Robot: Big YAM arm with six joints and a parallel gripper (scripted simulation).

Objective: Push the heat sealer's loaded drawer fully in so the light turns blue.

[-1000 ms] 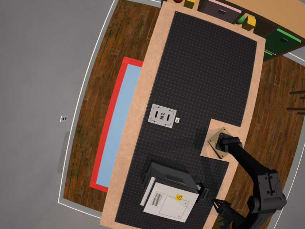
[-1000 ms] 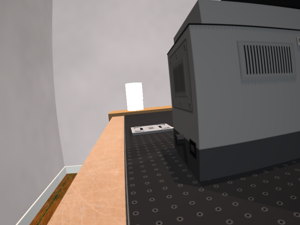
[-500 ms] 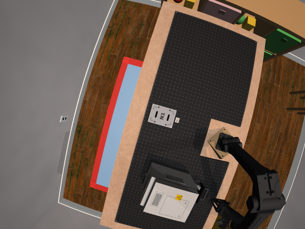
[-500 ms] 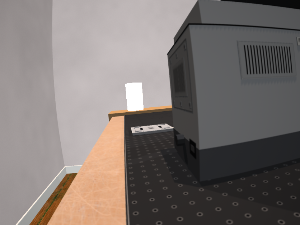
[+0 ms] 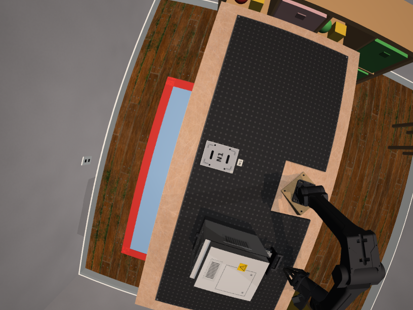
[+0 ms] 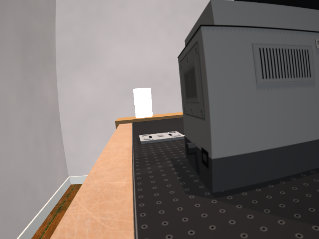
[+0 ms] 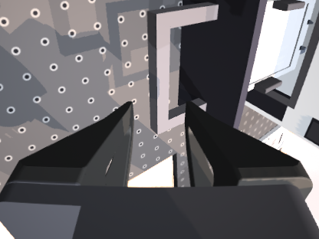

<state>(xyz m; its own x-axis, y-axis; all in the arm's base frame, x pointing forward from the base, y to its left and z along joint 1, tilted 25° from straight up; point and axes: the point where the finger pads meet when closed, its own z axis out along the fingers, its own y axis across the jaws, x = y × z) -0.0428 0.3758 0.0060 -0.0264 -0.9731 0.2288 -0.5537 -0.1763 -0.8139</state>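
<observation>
My hand is 15 cm short of the plate and 4 cm above it.
</observation>
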